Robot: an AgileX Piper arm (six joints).
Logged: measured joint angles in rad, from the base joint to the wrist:
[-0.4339 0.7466 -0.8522 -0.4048 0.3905 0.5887]
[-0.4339 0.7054 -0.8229 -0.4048 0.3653 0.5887]
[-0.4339 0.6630 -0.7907 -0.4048 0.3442 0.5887]
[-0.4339 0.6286 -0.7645 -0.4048 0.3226 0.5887]
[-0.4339 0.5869 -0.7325 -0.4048 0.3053 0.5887]
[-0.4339 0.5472 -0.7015 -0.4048 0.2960 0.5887]
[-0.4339 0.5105 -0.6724 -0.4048 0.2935 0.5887]
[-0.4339 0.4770 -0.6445 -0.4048 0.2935 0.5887]
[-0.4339 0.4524 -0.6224 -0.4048 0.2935 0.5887]
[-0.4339 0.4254 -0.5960 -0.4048 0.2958 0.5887]
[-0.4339 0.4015 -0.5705 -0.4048 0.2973 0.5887]
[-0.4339 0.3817 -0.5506 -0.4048 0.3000 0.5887]
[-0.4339 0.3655 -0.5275 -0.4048 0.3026 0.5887]
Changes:
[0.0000 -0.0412 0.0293 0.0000 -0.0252 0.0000]
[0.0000 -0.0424 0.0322 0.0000 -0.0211 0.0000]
[0.0000 -0.0344 0.0262 0.0000 -0.0216 0.0000]
[0.0000 -0.0417 0.0320 0.0000 -0.0173 0.0000]
[0.0000 -0.0397 0.0310 0.0000 -0.0093 0.0000]
[0.0000 -0.0367 0.0291 0.0000 -0.0025 0.0000]
[0.0000 -0.0335 0.0279 0.0000 0.0000 0.0000]
[0.0000 -0.0246 0.0221 0.0000 0.0000 0.0000]
[0.0000 -0.0270 0.0264 0.0000 0.0023 0.0000]
[0.0000 -0.0239 0.0255 0.0000 0.0015 0.0000]
[0.0000 -0.0198 0.0199 0.0000 0.0027 0.0000]
[0.0000 -0.0162 0.0231 0.0000 0.0026 0.0000]

